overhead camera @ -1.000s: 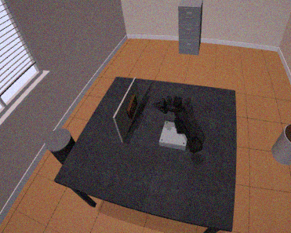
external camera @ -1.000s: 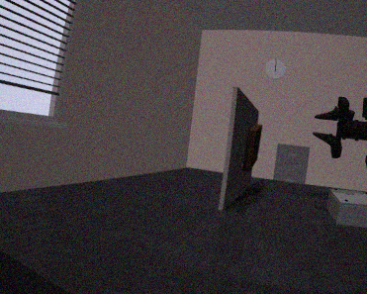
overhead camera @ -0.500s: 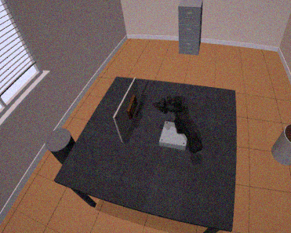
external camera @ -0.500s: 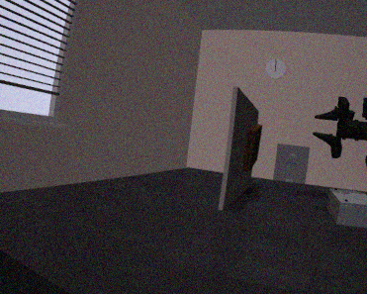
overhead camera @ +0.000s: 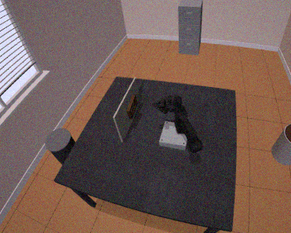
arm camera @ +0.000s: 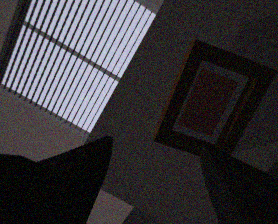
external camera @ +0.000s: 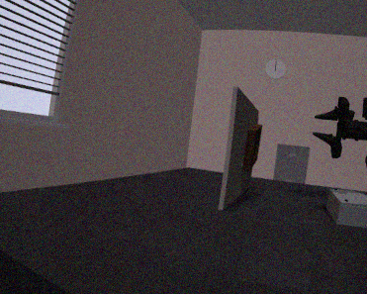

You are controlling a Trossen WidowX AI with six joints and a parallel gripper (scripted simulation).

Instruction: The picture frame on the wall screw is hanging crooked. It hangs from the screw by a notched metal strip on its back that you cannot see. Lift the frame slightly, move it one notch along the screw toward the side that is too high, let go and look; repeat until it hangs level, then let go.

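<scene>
The picture frame is 20 cm ahead of my gripper tip, 4 cm to the right of it and 9 cm below it. The rest, counted from my gripper tip: upright wall panel 21 cm ahead, 2 cm to the right, 10 cm below.
</scene>
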